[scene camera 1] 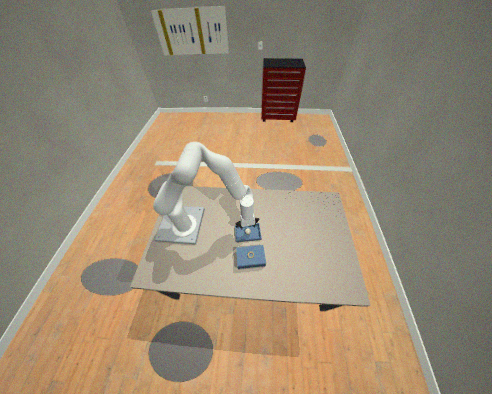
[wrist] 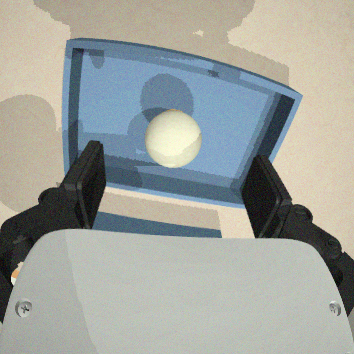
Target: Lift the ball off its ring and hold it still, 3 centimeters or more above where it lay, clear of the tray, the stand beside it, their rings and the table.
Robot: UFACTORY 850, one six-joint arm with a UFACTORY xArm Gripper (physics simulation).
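Observation:
A cream-white ball rests inside the blue walled tray. Its own ring is almost wholly hidden beneath it. My gripper is open and empty, over the tray. In the wrist view the fingers stand wide to the left and right, near the tray's lower edge, and the ball lies between their lines, a little beyond the fingertips. The blue stand is beside the tray, and a tan ring lies on its top in the scene view.
The tray and stand are on the beige table, with a narrow strip of table between them. The arm's base plate is at the table's left side. A red cabinet stands far back by the wall.

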